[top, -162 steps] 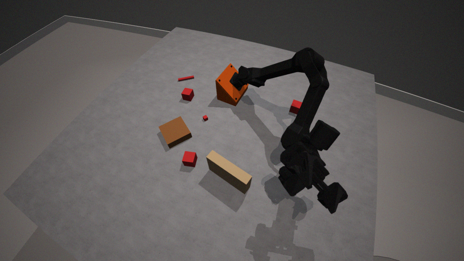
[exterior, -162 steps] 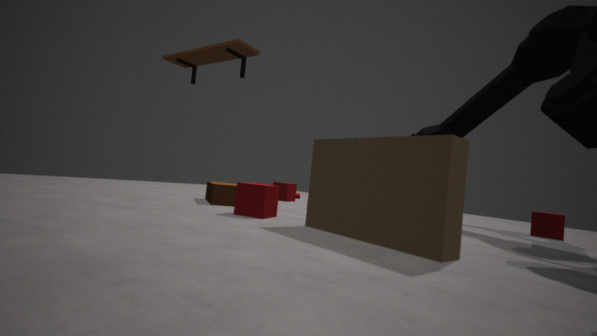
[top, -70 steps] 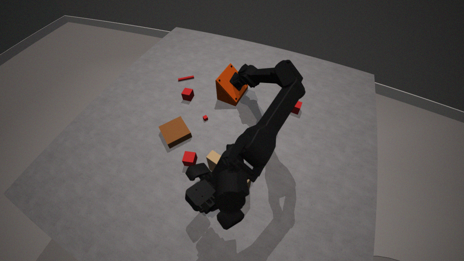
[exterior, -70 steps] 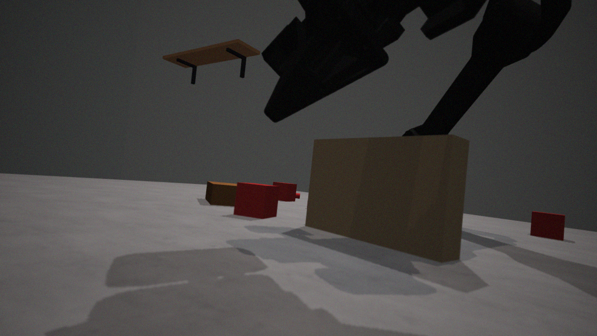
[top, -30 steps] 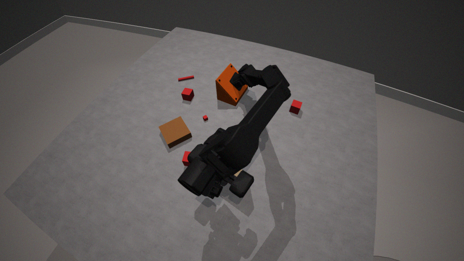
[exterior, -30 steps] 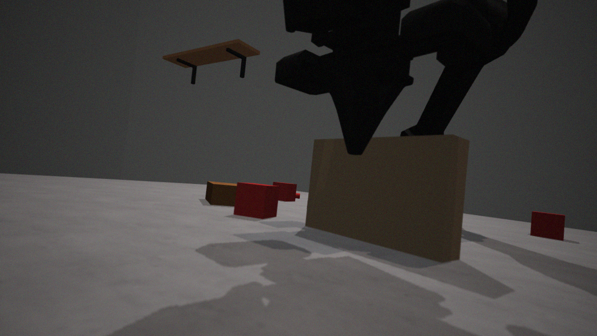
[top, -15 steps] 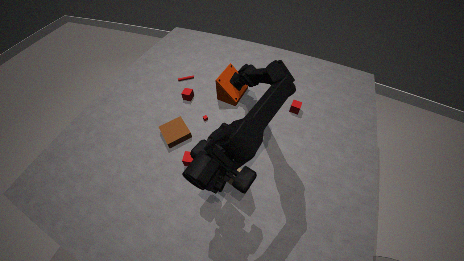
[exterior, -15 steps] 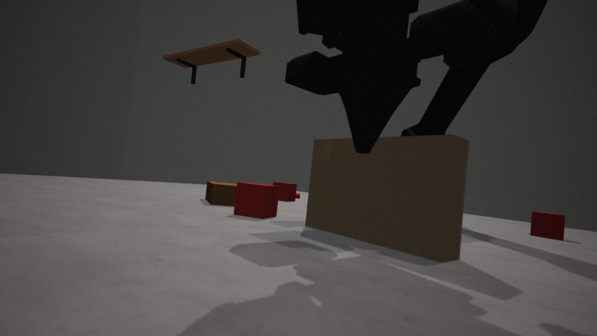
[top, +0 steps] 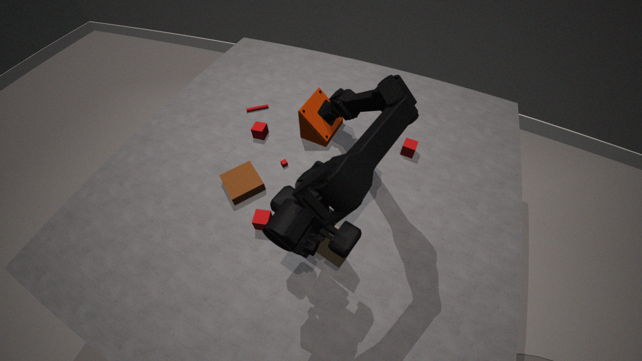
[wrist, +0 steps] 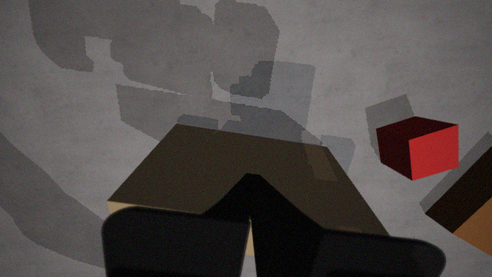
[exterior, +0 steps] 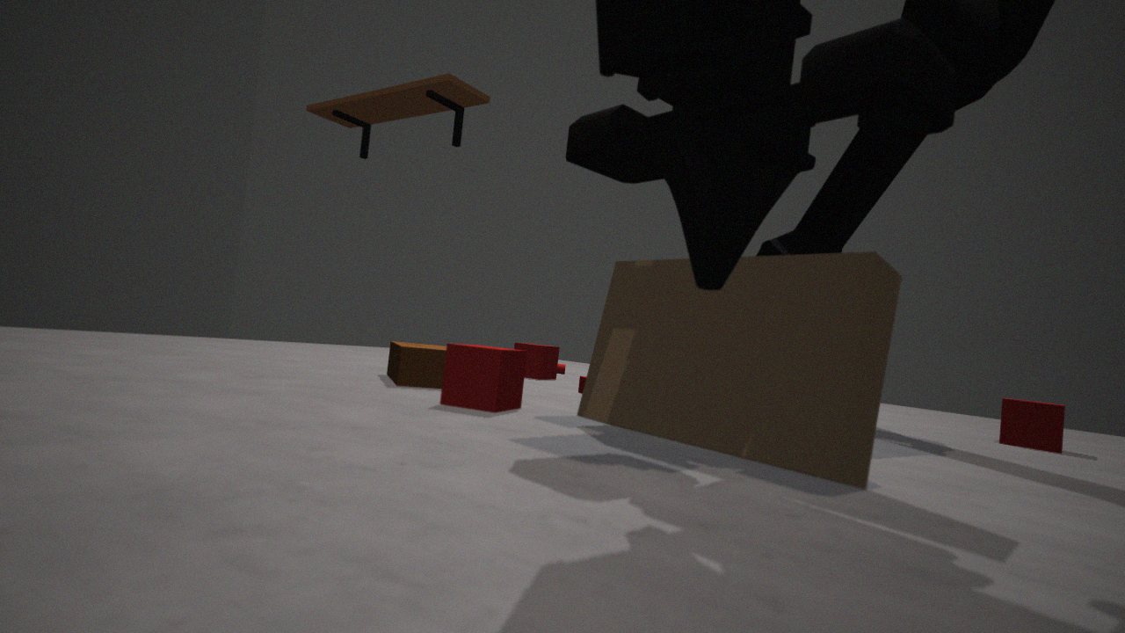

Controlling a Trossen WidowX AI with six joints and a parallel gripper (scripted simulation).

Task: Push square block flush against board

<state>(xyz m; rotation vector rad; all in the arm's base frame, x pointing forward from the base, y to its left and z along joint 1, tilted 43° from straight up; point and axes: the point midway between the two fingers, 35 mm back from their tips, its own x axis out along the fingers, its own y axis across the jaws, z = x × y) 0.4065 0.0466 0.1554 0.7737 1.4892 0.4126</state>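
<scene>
Now: the board 3 cm below my gripper tip and 2 cm behind it. Round my gripper tip: red stick: 41 cm to the right, 40 cm behind, 8 cm below; then tiny red cube: 21 cm behind, 20 cm to the right, 8 cm below; then square block: 28 cm to the right, 9 cm behind, 7 cm below.
</scene>
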